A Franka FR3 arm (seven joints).
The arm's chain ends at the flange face. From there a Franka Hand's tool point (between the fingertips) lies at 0.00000 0.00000 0.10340 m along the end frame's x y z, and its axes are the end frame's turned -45 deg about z.
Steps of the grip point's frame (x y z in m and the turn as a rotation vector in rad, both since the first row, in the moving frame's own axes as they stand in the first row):
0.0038 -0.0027 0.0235 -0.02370 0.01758 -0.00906
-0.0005 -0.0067 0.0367 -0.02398 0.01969 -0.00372
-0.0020 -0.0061 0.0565 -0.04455 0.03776 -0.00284
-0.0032 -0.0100 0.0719 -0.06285 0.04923 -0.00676
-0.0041 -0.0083 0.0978 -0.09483 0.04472 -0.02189
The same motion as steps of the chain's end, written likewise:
-0.0022 -0.0050 0.0235 -0.00433 0.02919 -0.00906
-0.0083 -0.0047 0.0367 -0.00303 0.03088 -0.00372
-0.0117 -0.0034 0.0567 -0.00480 0.05820 -0.00284
-0.0175 -0.0058 0.0722 -0.00963 0.07925 -0.00676
-0.0190 -0.0065 0.0984 -0.03543 0.09868 -0.02189

